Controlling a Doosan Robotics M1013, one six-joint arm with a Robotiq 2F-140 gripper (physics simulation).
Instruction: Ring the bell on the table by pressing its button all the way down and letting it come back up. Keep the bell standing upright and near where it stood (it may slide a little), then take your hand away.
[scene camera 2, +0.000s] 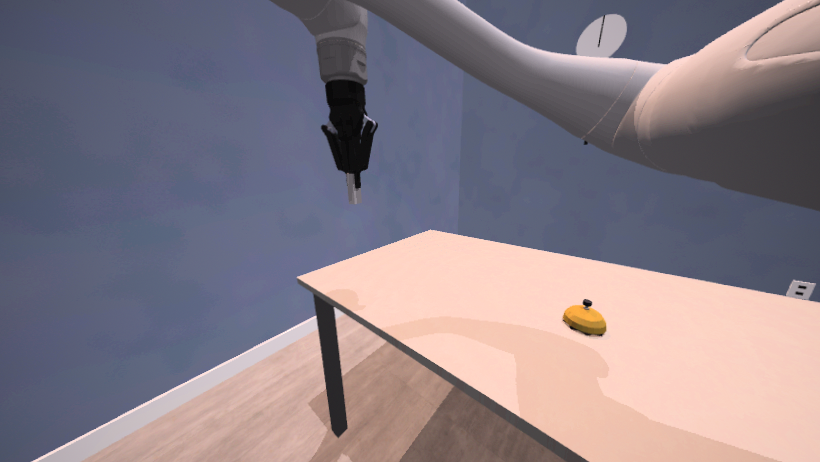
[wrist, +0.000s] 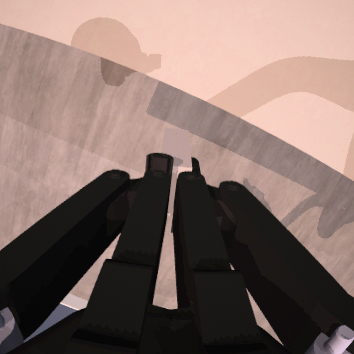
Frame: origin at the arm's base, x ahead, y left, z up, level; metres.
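Seen in the pictures: gripper, between the fingertips: (scene camera 2: 355, 203) (wrist: 174, 147).
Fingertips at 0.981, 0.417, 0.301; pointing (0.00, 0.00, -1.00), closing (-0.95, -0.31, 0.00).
Note:
Pixels of each thing's top centre, then the offset from my fingertips to it, as dx, dy, dz. Level surfaces: height alone.
- yellow bell, centre of its top: (scene camera 2: 587, 301) -0.428, -0.330, -0.241
- black button, centre of its top: (scene camera 2: 587, 301) -0.428, -0.330, -0.241
- pale table, height of its surface: dz -0.307
A yellow bell (scene camera 2: 584, 320) with a black button (scene camera 2: 587, 302) on top stands upright on the pale table (scene camera 2: 717, 355) in the scene view. The button is raised above the dome. The bell does not show in the wrist view. My gripper (scene camera 2: 354, 192) (wrist: 174, 147) is shut and empty, with its fingertips together and pointing down. It hangs high, well to the left of the bell in the scene view and clear of it. In the wrist view the table's edge and the floor lie beyond the fingertips.
The arm (scene camera 2: 516, 74) stretches across the top of the scene view, above the table. A dark table leg (scene camera 2: 331, 367) stands under the left corner. Blue walls rise behind, with a round clock (scene camera 2: 612, 34) and a socket (scene camera 2: 801, 289). Arm shadows fall on the table top.

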